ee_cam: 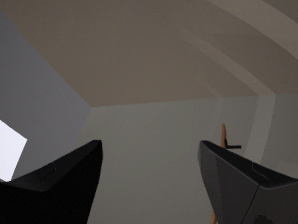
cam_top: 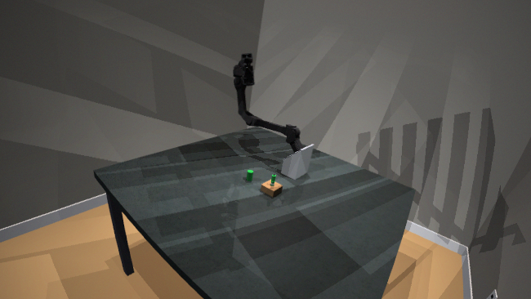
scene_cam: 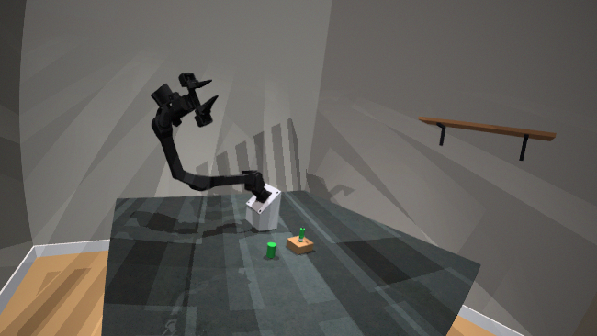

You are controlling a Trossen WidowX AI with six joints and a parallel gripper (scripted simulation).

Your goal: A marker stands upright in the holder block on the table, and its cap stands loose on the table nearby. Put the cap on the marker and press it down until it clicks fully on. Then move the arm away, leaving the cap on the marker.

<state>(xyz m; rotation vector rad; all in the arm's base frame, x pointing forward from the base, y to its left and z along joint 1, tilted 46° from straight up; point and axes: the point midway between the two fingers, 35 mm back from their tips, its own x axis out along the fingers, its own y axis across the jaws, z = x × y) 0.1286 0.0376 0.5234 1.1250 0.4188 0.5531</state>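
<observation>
Now: gripper tip 530 mm above the green cap, 210 mm to the right of it and 130 mm short of it.
</observation>
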